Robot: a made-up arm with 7 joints.
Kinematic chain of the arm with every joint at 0, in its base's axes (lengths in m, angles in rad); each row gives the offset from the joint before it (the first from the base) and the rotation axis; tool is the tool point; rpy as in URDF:
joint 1: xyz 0 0 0.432 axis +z
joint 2: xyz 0 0 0 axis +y
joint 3: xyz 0 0 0.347 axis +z
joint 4: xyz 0.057 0 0 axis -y
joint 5: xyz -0.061 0 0.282 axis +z
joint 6: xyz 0 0 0 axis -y
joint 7: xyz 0.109 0 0 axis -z
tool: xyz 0 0 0 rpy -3.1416 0 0
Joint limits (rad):
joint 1: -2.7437..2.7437
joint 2: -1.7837..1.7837
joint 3: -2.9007..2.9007
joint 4: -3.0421..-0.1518
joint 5: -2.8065..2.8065
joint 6: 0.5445..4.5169
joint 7: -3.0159..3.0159
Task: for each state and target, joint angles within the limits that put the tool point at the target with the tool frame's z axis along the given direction. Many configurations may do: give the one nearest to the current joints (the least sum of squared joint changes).
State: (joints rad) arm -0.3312 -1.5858 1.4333 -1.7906 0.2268 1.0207 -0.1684
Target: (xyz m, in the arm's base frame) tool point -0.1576 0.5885 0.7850 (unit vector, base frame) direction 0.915 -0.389 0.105
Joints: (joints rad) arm -0.7894 -1.2685 1.0367 -0.9870 -0.1314 1.5323 -0.1684
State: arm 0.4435 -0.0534 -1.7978 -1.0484 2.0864 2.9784 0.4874
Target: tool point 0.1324 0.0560 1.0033 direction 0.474 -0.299 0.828
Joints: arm 1.3056 0.6743 -2.4641 -1.0034 2.1360 3.1263 0.4874
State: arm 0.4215 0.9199 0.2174 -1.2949 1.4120 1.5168 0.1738
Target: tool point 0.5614 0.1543 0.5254 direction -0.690 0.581 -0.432
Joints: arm 0.2670 0.5536 -0.0405 -1.5864 0.8530 1.3403 0.1738
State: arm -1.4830 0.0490 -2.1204 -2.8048 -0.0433 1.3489 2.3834
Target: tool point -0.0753 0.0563 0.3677 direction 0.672 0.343 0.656
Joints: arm -1.2009 -0.5869 -2.3715 -2.9814 -0.4804 0.7968 2.3834
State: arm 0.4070 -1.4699 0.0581 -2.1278 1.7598 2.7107 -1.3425
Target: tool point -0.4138 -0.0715 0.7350 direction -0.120 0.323 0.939
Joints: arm 0.0334 -1.7566 0.1264 -1.6813 1.7722 2.9305 -1.3425
